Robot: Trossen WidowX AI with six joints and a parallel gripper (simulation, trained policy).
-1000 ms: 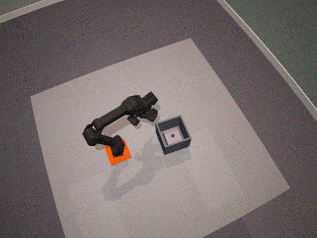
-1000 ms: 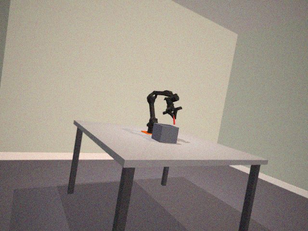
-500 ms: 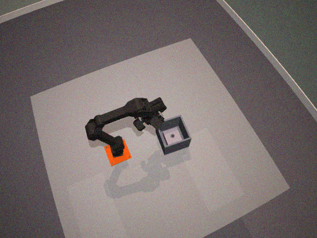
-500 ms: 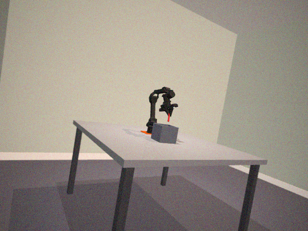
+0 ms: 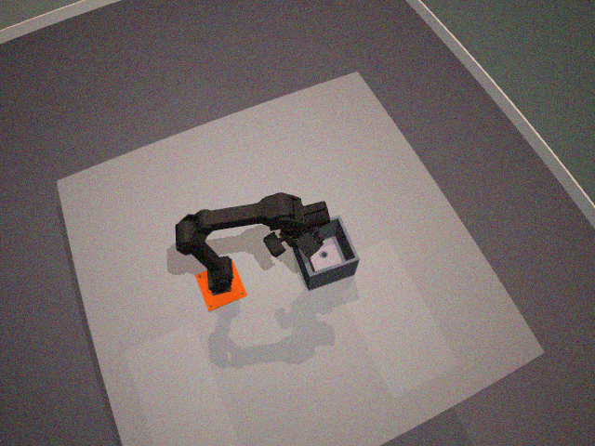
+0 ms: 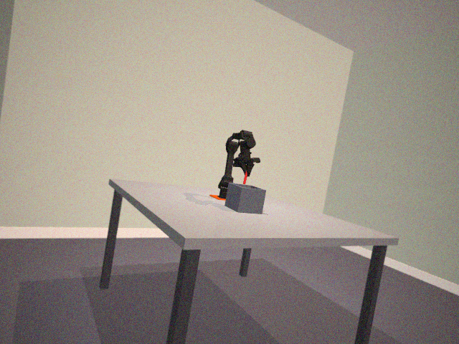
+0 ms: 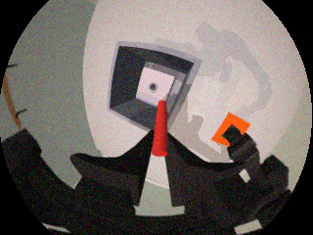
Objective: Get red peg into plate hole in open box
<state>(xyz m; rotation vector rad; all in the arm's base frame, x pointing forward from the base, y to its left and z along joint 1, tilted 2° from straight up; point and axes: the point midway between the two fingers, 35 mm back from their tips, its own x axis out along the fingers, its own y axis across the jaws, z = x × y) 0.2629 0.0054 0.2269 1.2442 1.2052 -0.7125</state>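
My gripper tip is now 140 mm above the pale plate, 70 mm short of it and 30 mm to the left of it. Also, from my gripper tip: red peg: 10 mm to the right, 10 mm below.
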